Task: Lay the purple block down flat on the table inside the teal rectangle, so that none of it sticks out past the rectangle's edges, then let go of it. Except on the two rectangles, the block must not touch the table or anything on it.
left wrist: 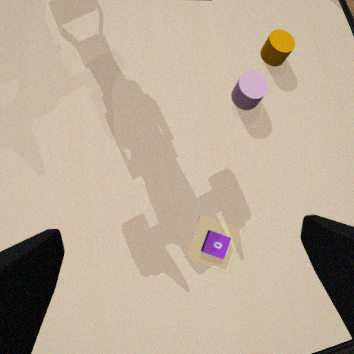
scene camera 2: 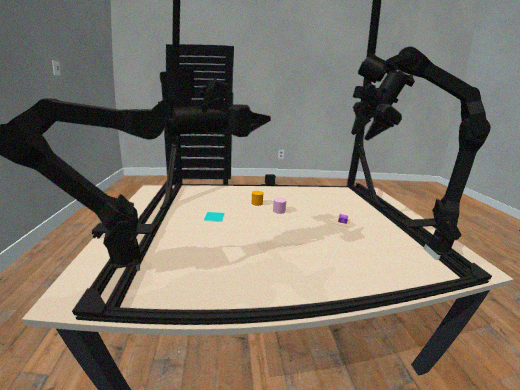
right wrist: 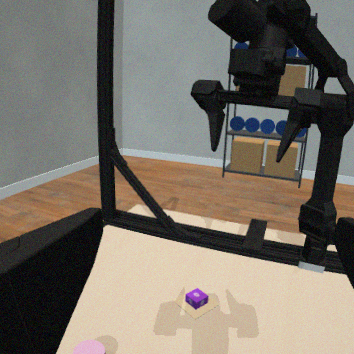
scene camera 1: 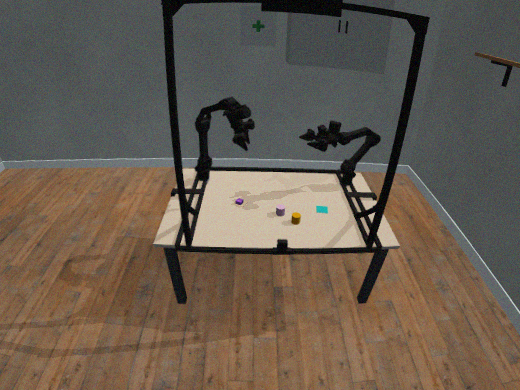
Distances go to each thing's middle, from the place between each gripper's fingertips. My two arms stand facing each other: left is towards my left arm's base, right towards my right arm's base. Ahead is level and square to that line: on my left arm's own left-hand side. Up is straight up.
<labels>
Now: the pale yellow rectangle (left wrist: 204,223) 70 mm behind my left hand, 40 mm to the left of it and 310 mm below it. From my left hand the other things lie so: pink cylinder (left wrist: 251,86): 150 mm behind, 180 mm to the right, 290 mm below; then orange cylinder (left wrist: 279,43): 220 mm behind, 260 mm to the right, 290 mm below.
I see my right gripper 19 cm past the pink cylinder, 11 cm to the right of it and 32 cm above it. From my right hand the other things lie so: pale yellow rectangle (10 cm behind, 33 cm to the left, 34 cm below); orange cylinder (26 cm behind, 3 cm to the left, 32 cm below).
</labels>
